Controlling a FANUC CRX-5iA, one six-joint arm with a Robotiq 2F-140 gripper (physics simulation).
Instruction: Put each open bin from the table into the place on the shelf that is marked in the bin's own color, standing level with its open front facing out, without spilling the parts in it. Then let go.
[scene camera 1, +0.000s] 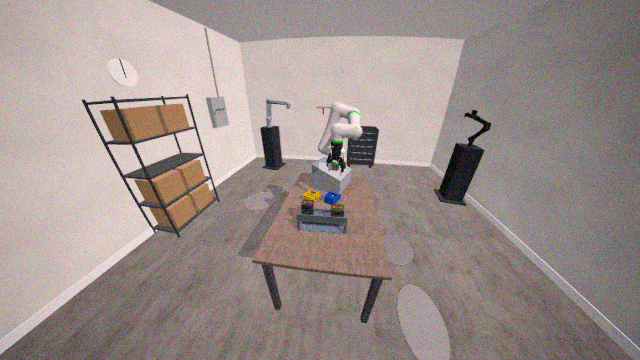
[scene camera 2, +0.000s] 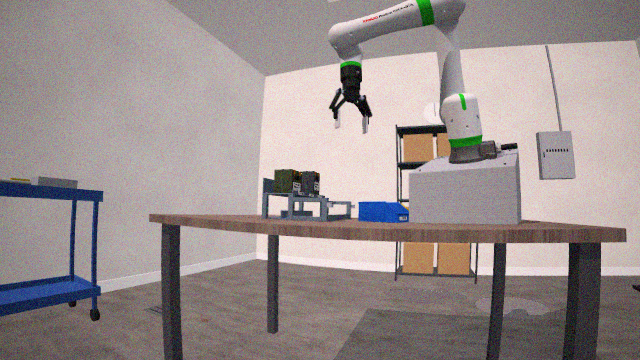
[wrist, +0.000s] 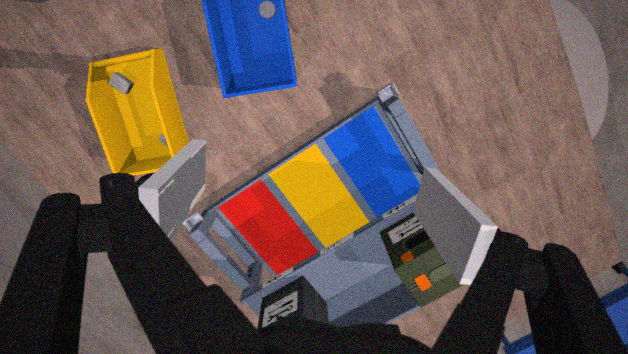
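A yellow bin (scene camera 1: 311, 195) (wrist: 145, 105) stands on the table with grey parts inside. A blue bin (scene camera 1: 332, 197) (scene camera 2: 382, 211) (wrist: 260, 55) stands beside it; a round grey part (wrist: 267, 9) shows inside, and the wrist view cuts the bin off at the top. The grey shelf (scene camera 1: 322, 218) (scene camera 2: 324, 210) stands on the table near them. Its red place (wrist: 270, 227), yellow place (wrist: 320, 195) and blue place (wrist: 375, 160) hold no bin. My gripper (scene camera 1: 336, 169) (scene camera 2: 351, 128) (wrist: 314, 177) is open and empty, pointing down high above the table. No red bin shows.
A dark grey box (scene camera 1: 307, 207) (scene camera 2: 310, 183) (wrist: 315, 302) and a green box (scene camera 1: 338, 210) (scene camera 2: 286, 181) (wrist: 440, 285) stand on the shelf's upper level. The arm's pale pedestal (scene camera 1: 327, 177) (scene camera 2: 465, 197) stands beyond the bins. A blue cart (scene camera 2: 50, 192) stands off the table.
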